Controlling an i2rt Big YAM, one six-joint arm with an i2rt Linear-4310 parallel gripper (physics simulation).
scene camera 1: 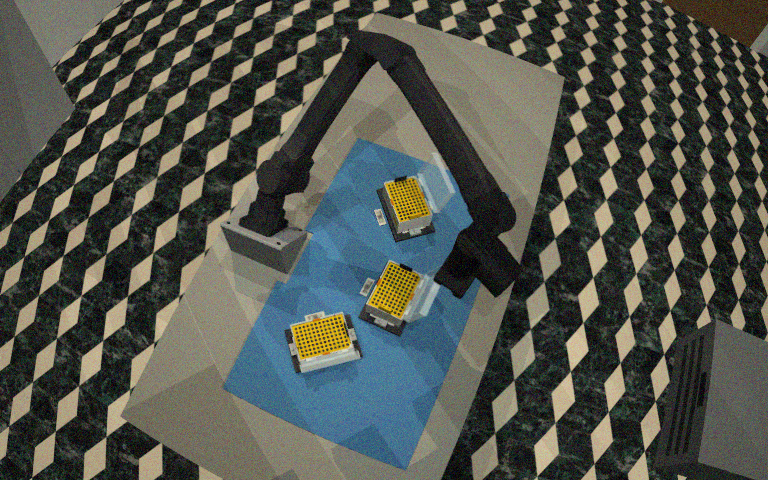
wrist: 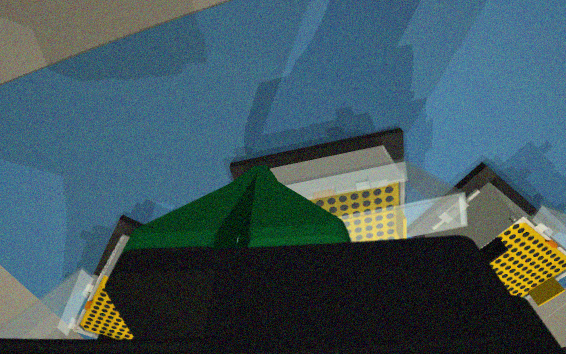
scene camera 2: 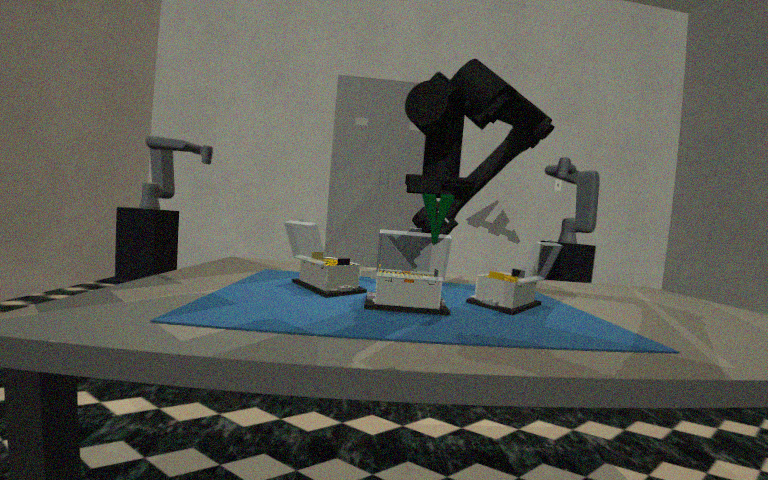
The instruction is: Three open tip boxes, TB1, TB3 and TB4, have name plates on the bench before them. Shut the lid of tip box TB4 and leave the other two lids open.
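Seen in the pictures: gripper, fingertip midpoint: point(scene camera 1: 451, 287) point(wrist: 261, 178) point(scene camera 2: 434, 243); arm's base, link origin: point(scene camera 1: 263, 225).
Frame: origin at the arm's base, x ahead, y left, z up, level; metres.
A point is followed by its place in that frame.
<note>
Three white tip boxes with yellow racks have lids standing open. The middle box point(scene camera 1: 394, 289) point(scene camera 2: 408, 292) {y -0.029, x 0.386, z -0.033 m} has its clear lid point(scene camera 1: 424, 298) {y -0.036, x 0.411, z 0.022 m} point(scene camera 2: 410, 247) {y -0.039, x 0.425, z 0.052 m} raised. The upper box point(scene camera 1: 407, 199) point(scene camera 2: 504, 292) {y 0.175, x 0.345, z -0.031 m} has its lid point(scene camera 1: 437, 185) {y 0.248, x 0.348, z 0.029 m} point(scene camera 2: 548, 260) {y 0.265, x 0.343, z 0.041 m} up. The lower-left box point(scene camera 1: 321, 336) point(scene camera 2: 329, 277) {y -0.182, x 0.305, z -0.032 m} has its lid point(scene camera 2: 304, 240) {y -0.239, x 0.300, z 0.041 m} up. The small name plates point(scene camera 1: 379, 216) {y 0.166, x 0.235, z -0.066 m} are unreadable. My gripper point(scene camera 2: 434, 242) {y -0.008, x 0.457, z 0.064 m} point(wrist: 261, 178) {y -0.008, x 0.457, z 0.064 m} is shut and empty, its green fingertips overlapping the middle lid's top edge in scene camera 2; contact is unclear. Scene camera 1 hides the fingertips.
The boxes stand on a blue mat point(scene camera 1: 339, 401) {y -0.303, x 0.321, z -0.068 m} point(scene camera 2: 271, 327) {y -0.238, x 0.507, z -0.068 m} on the bench point(scene camera 1: 186, 390) {y -0.436, x -0.015, z -0.071 m} point(scene camera 2: 113, 305) {y -0.498, x 0.459, z -0.071 m}. In the wrist view, one box point(wrist: 105, 317) {y 0.233, x 0.292, z -0.011 m} shows partly at left and another point(wrist: 532, 257) {y -0.209, x 0.243, z -0.011 m} at right. Two grey arms point(scene camera 2: 162, 172) point(scene camera 2: 587, 198) stand beyond the bench.
</note>
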